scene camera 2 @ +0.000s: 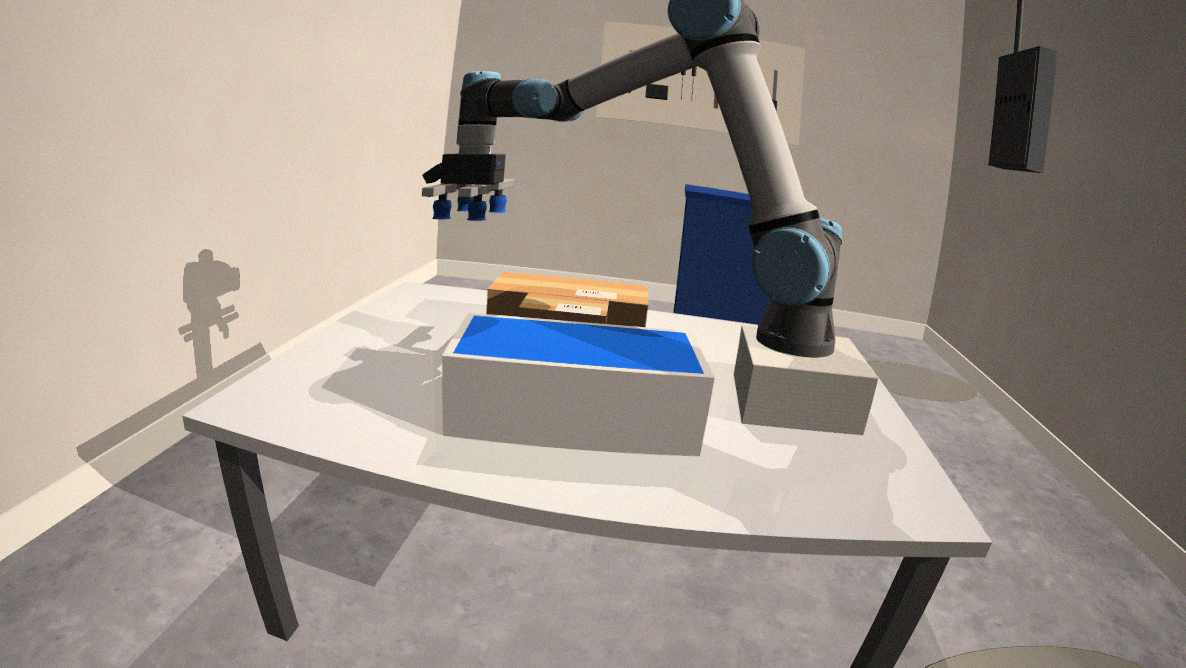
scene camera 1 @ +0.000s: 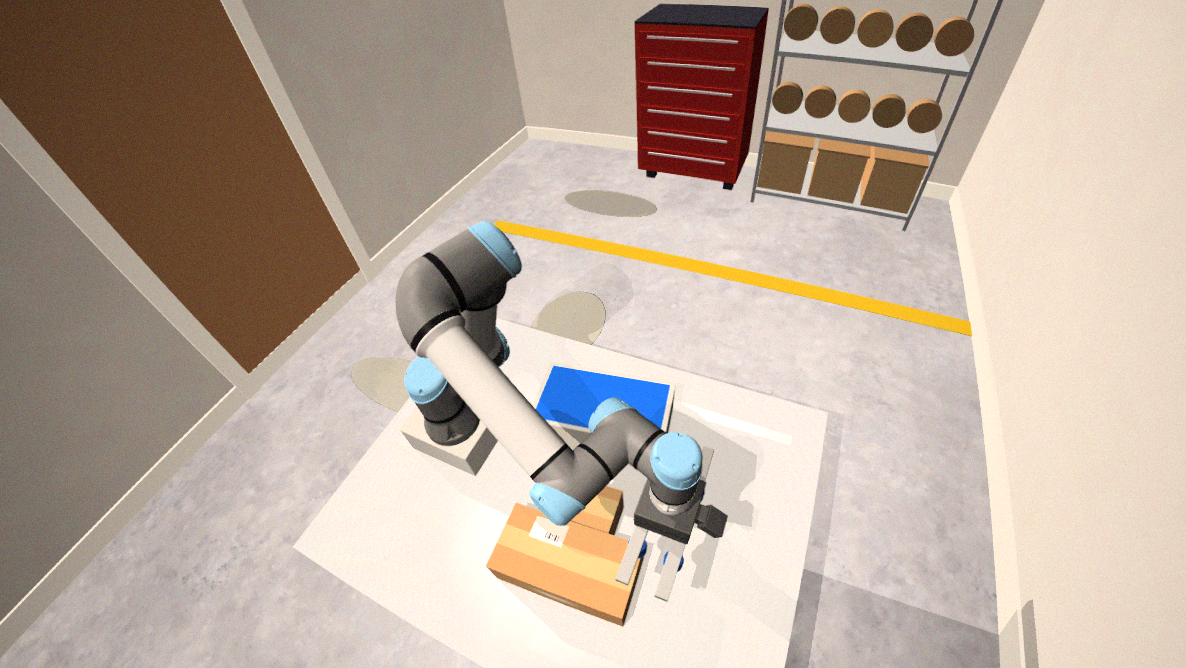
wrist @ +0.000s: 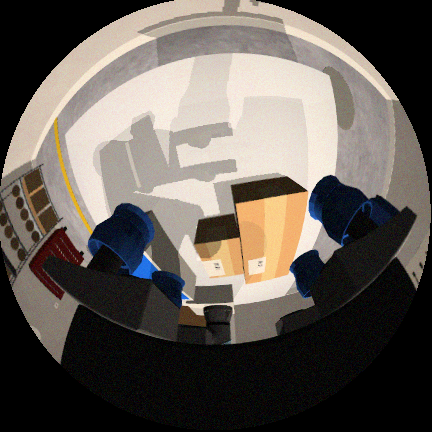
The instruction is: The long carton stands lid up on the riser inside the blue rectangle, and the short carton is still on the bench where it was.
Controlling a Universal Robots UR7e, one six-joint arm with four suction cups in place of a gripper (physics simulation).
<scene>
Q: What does the long carton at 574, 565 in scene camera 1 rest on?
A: The table.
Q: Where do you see a short carton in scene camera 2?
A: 540, 306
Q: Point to a short carton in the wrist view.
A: At 216, 241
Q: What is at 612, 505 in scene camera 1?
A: A short carton.
</scene>
